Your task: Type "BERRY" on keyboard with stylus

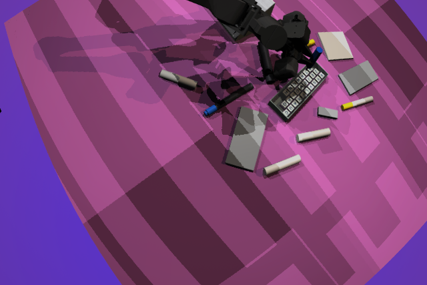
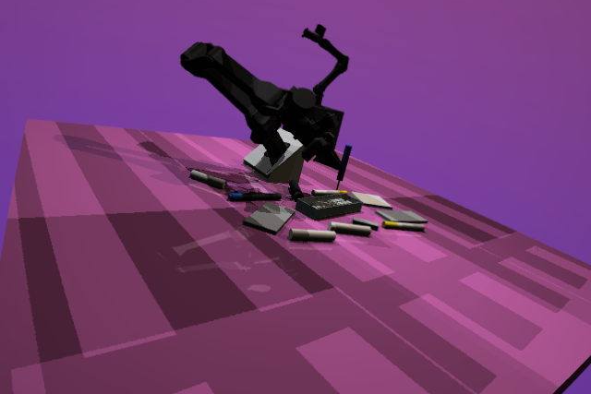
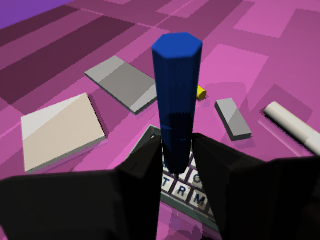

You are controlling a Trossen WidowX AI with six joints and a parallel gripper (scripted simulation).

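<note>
Now: the small grey block 120 mm ahead of my gripper tip, 10 mm to the right of it and 100 mm below it. The rest, counted from my gripper tip: blue stylus (20 mm below); white pad (10 mm behind, 180 mm to the left, 100 mm below); blue-tipped black marker (70 mm behind, 230 mm to the right, 90 mm below).
</note>
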